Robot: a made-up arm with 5 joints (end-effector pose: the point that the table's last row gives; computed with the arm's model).
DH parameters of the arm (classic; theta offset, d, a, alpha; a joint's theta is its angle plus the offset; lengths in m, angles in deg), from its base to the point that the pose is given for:
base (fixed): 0 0.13 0 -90
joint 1: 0 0.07 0.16 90
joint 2: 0 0.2 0.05 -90
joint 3: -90 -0.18 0.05 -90
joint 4: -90 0.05 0.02 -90
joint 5: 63.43 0 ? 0
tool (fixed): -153.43 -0.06 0 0
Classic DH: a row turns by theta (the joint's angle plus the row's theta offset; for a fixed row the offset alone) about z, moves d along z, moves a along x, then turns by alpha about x.
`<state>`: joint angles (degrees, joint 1 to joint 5).
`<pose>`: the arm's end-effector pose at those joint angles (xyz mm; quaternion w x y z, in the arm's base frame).
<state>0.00 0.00 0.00 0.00 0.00</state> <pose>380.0 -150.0 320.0 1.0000 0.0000 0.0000 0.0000</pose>
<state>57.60 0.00 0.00 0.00 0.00</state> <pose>364.1 -150.0 -89.1 0.8763 0.0000 0.4818 0.0000</pose>
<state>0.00 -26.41 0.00 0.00 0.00</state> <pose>259.2 -224.9 320.0 0.9736 0.0000 0.0000 -0.2284</pose>
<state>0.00 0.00 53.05 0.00 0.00</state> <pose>304.2 -150.0 188.1 0.8947 0.0000 0.4466 0.0000</pose>
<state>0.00 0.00 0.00 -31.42 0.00</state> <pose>380.0 -175.4 349.7 0.9626 -0.2708 0.0000 0.0000</pose>
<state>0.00 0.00 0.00 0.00 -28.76</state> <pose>336.3 -200.4 320.0 0.9687 0.0000 0.0000 -0.2484</pose>
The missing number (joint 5, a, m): -0.1342
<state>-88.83 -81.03 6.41 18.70 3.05</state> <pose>-163.1 -177.3 137.4 0.4955 0.5512 -0.5802 -0.3376</pose>
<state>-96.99 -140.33 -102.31 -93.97 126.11</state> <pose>-233.1 173.6 -6.7 0.7574 0.4144 0.1974 -0.4643</pose>
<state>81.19 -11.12 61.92 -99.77 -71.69</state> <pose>301.0 -187.4 -156.5 0.5412 -0.6027 0.4052 0.4239</pose>
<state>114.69 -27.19 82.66 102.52 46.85</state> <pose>-76.9 -141.9 -137.6 0.3164 0.0268 0.4516 -0.8338</pose>
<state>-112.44 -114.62 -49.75 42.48 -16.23</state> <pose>-230.4 -12.0 -61.2 0.1472 -0.5409 0.6883 0.4605</pose>
